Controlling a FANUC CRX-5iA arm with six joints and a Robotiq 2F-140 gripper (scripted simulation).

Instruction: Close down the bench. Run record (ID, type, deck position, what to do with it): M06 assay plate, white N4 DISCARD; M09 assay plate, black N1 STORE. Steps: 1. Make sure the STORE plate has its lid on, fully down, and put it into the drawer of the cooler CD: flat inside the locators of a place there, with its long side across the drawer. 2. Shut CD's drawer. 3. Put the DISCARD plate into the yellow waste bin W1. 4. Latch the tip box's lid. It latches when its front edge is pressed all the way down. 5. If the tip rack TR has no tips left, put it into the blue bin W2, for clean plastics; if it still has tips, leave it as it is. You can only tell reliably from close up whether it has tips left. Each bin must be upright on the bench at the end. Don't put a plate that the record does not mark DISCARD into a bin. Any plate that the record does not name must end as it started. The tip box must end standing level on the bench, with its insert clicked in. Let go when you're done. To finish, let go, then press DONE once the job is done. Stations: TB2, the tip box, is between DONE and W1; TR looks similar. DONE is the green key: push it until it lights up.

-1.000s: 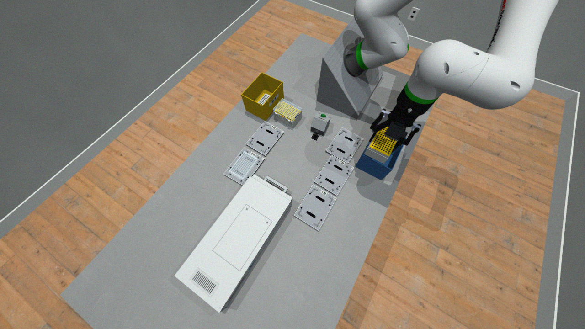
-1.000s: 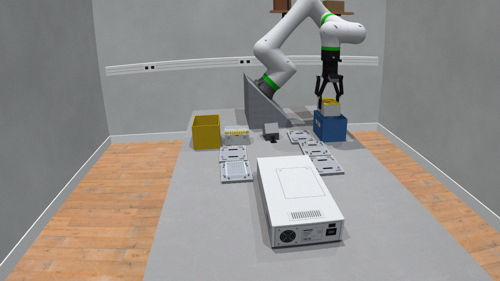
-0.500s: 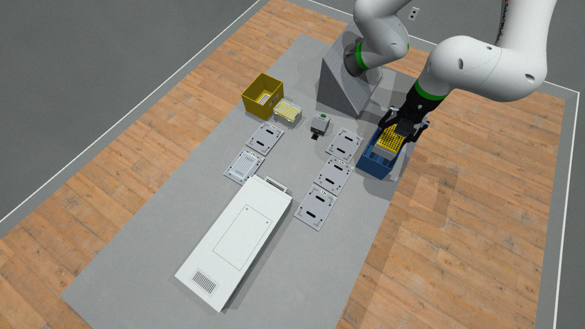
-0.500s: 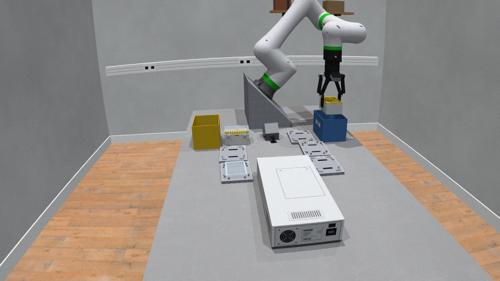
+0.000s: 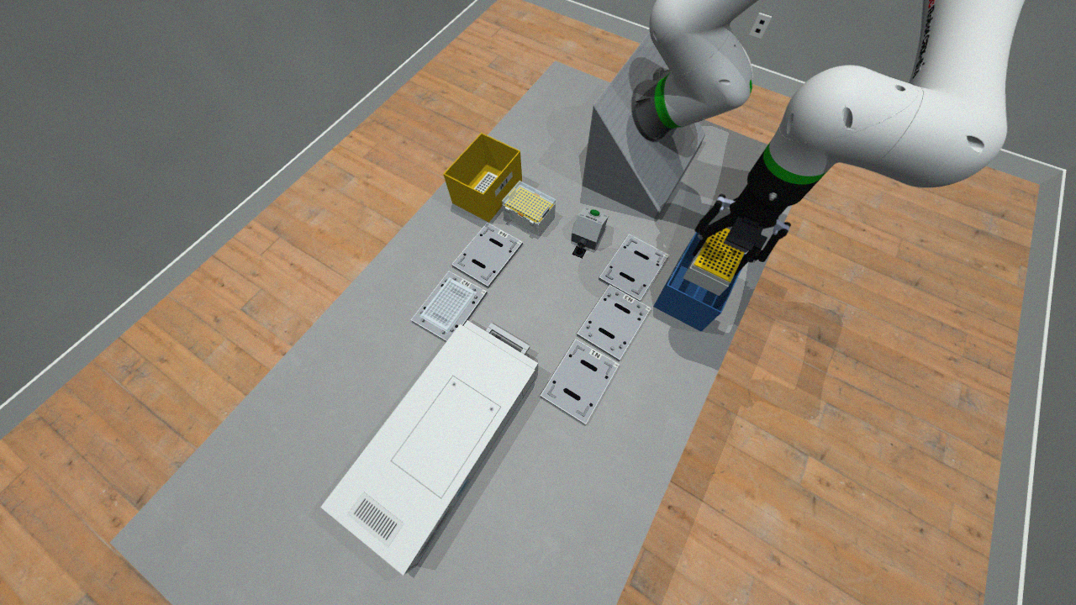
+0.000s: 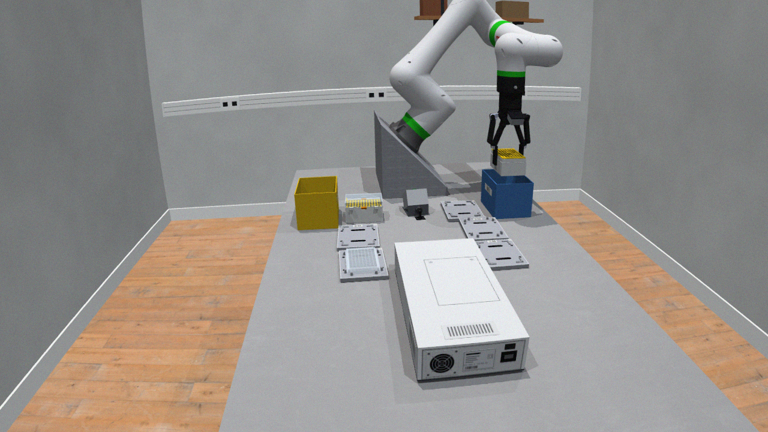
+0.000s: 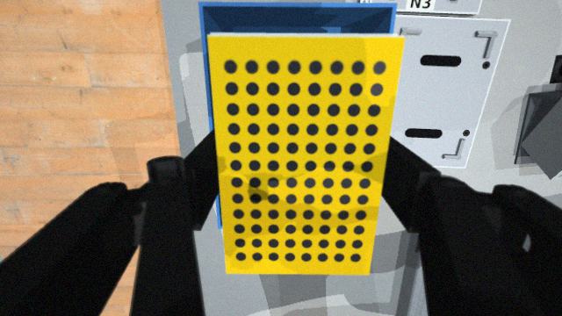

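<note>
The blue bin W2 is 15 cm below my hand. Round my hand: green DONE key (32 cm to the right, 12 cm below, 5 cm behind); tip rack TR (1 cm to the right, 1 cm below, 1 cm behind); nest N1 (35 cm ahead, 18 cm below, 14 cm to the right).
</note>
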